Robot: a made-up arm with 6 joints. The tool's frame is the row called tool.
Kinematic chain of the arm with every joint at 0, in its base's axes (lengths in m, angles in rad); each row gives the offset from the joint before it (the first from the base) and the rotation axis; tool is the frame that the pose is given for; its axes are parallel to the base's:
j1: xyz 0 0 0.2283 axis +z
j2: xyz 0 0.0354 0 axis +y
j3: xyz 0 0 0.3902 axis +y
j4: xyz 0 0 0.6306 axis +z
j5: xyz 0 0 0 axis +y
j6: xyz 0 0 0.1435 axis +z
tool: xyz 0 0 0
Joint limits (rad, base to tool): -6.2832..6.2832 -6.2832..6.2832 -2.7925..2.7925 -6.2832..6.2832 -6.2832..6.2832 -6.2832..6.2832
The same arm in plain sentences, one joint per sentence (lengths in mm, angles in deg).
The arm has six revolute joints in a row. What follows holds with every joint at zero, and every direction is one of the base frame's. Joint 1 lies 228.3 mm along +z from the base frame's origin and rotates about +z, from -360 to 360 deg. Joint 2 lies 35.4 mm along +y from joint 1 and rotates about +y, from -360 to 360 deg. Joint 3 lies 390.2 mm along +z from joint 2 and rotates about +y, from -160 to 160 deg. Joint 4 lies 630.6 mm along +z from joint 3 and rotates about +z, from -360 to 360 deg. Joint 5 lies at the same point as joint 4 and rotates about +y, from -360 to 360 deg. Joint 6 lies 143.5 mm along +z from joint 5 and rotates about +z, from -360 to 360 deg. The tool frame, which is the frame that the pose is given for, lies at the same point as joint 6; its axes are parallel to the base frame's.
